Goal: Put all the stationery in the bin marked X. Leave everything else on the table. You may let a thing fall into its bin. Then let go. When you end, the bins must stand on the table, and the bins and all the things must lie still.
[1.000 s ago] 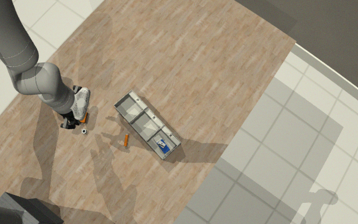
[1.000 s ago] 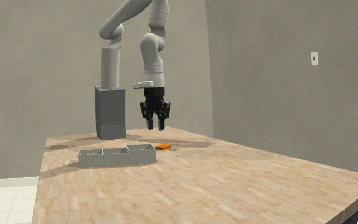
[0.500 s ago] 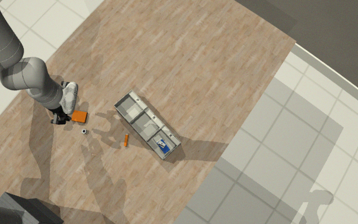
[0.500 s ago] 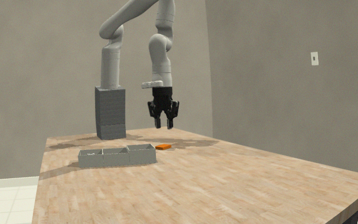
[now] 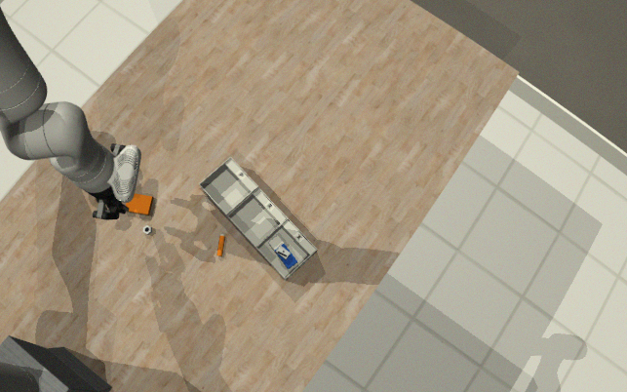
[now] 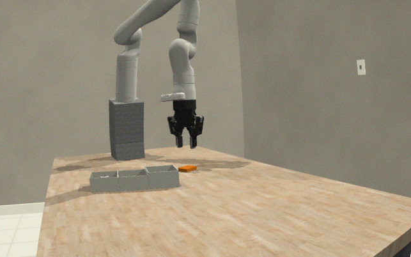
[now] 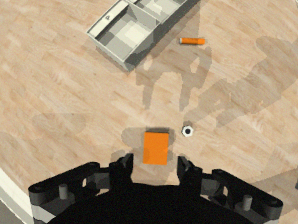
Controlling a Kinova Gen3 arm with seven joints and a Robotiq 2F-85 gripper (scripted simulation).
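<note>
My gripper is now 9 cm above the flat orange block. Round my hand: orange stick: 3 cm ahead, 19 cm to the right, 9 cm below; then blue flat thing: 9 cm ahead, 30 cm to the right, 8 cm below; then black ring-like part: 3 cm behind, 5 cm to the right, 9 cm below.
</note>
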